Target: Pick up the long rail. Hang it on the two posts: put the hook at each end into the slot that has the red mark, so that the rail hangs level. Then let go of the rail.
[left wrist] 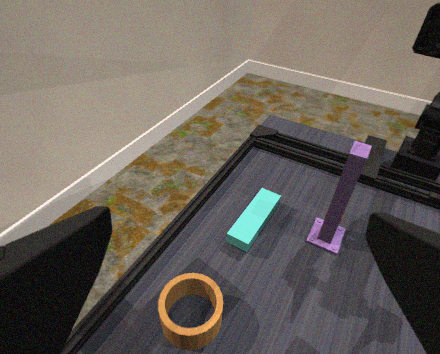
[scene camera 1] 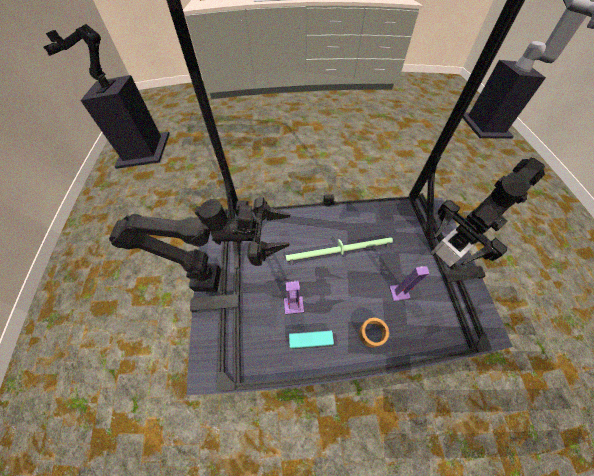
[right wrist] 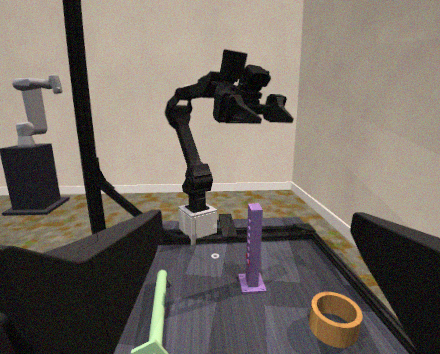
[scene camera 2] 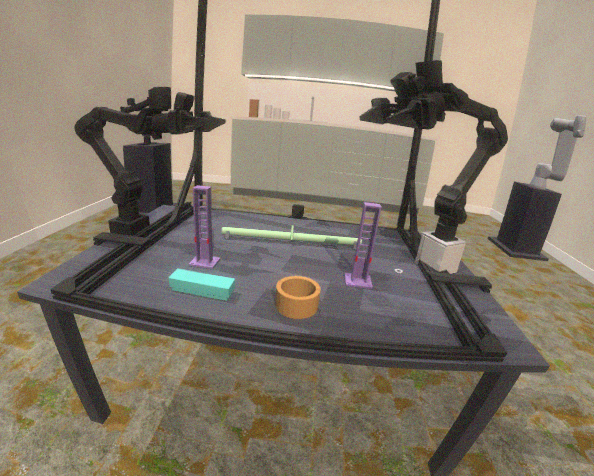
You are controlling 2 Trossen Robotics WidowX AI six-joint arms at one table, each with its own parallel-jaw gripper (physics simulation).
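Places are measured from the left arm's base along level axes (x ahead, y left, z up), in centimetres.
Where they show: left gripper, fingertip midpoint: (left wrist: 240, 221) (scene camera 1: 447, 251) (right wrist: 277, 121) (scene camera 2: 372, 119); right gripper, fingertip midpoint: (scene camera 1: 289, 229) (right wrist: 256, 220) (scene camera 2: 218, 121); left arm's base, link origin: (scene camera 1: 458, 242) (right wrist: 197, 207) (scene camera 2: 444, 237); right arm's base, link origin: (left wrist: 423, 151) (scene camera 1: 203, 275) (scene camera 2: 128, 217).
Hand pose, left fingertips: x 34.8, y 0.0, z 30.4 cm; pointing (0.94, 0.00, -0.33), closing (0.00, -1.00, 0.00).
Things, the pixels of their centre, and the offset from my left fingertips.
- light-green long rail, body centre: (scene camera 2: 291, 235) (scene camera 1: 340, 248) dy -29.7, dx +2.9, dz -38.5 cm
- teal block, body centre: (left wrist: 254, 219) (scene camera 2: 201, 284) (scene camera 1: 311, 339) dy -7.7, dx +35.1, dz -39.3 cm
- orange ring, body centre: (left wrist: 191, 309) (scene camera 2: 297, 296) (right wrist: 334, 318) (scene camera 1: 373, 332) dy +3.8, dx +15.7, dz -38.5 cm
The light-green long rail (scene camera 1: 315, 253) (scene camera 2: 260, 233) (right wrist: 159, 306) lies on the table behind the two posts, with a raised piece at its middle. A purple post (scene camera 1: 293, 286) (scene camera 2: 202, 188) (left wrist: 344, 195) stands upright at the left in the scene views. The other purple post (scene camera 1: 414, 281) (scene camera 2: 371, 206) (right wrist: 254, 245) stands upright at the right. Both have red marks low down. My right gripper (scene camera 1: 289, 230) (scene camera 2: 223, 121) (right wrist: 256, 220) is open and empty, high above the rail's left end. My left gripper (scene camera 1: 448, 251) (scene camera 2: 373, 120) (left wrist: 240, 221) is open and empty, high at the right.
A teal block (scene camera 1: 311, 339) (scene camera 2: 201, 284) (left wrist: 254, 219) lies in front of the left post. An orange ring (scene camera 1: 364, 339) (scene camera 2: 298, 306) (left wrist: 192, 339) (right wrist: 334, 332) stands near the table's front. Dark frame bars run along the table edges, with tall uprights at the back corners.
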